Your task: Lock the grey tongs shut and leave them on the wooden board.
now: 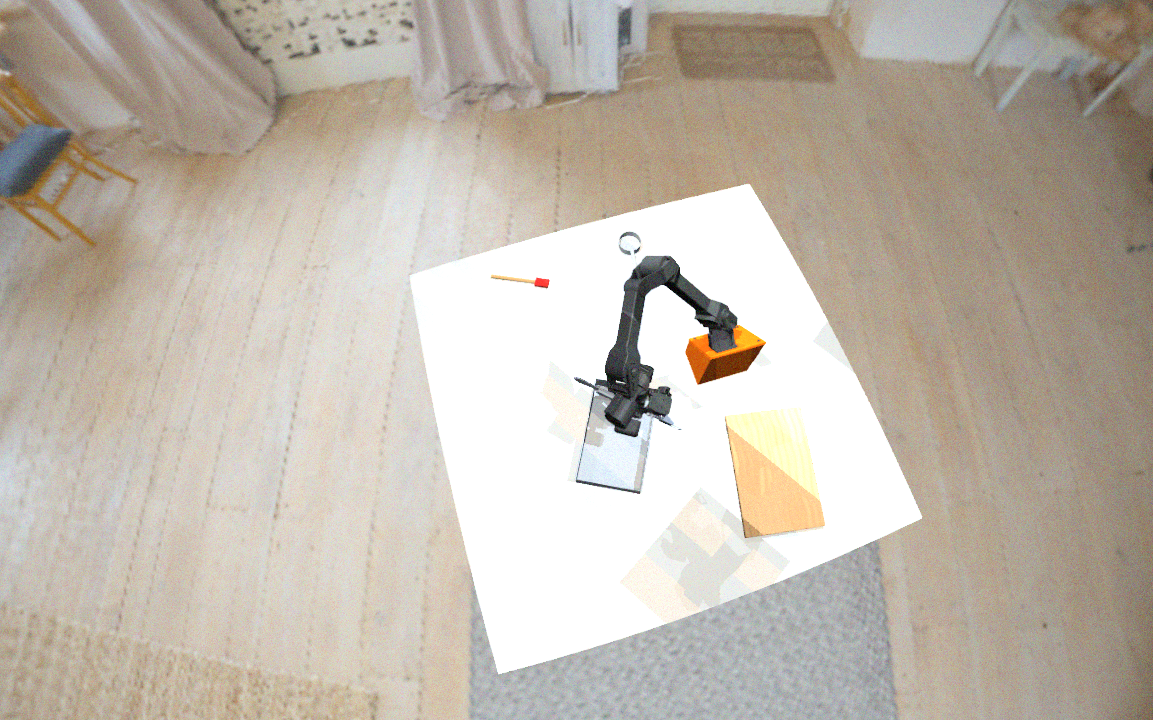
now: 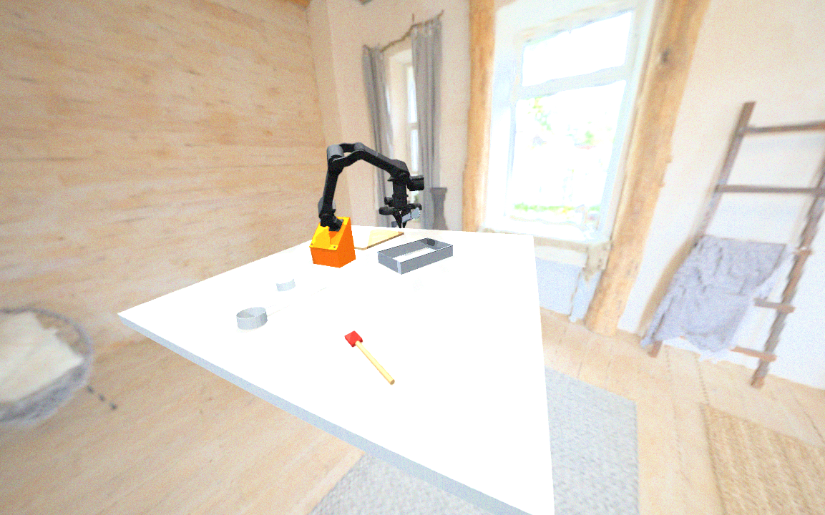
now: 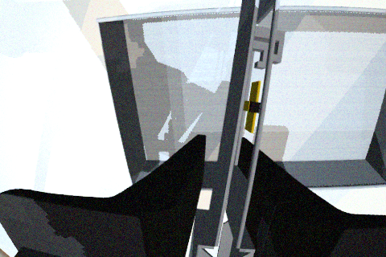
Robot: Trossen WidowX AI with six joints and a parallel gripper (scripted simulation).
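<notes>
Right now my gripper tip is 2 cm past the yellow lock piece, 2 cm to the right of it and 2 cm below it. Also, from my gripper tip: roasting tin (5 cm ahead, 3 cm to the left, 13 cm below); wooden board (36 cm behind, 26 cm to the left, 15 cm below).
</notes>
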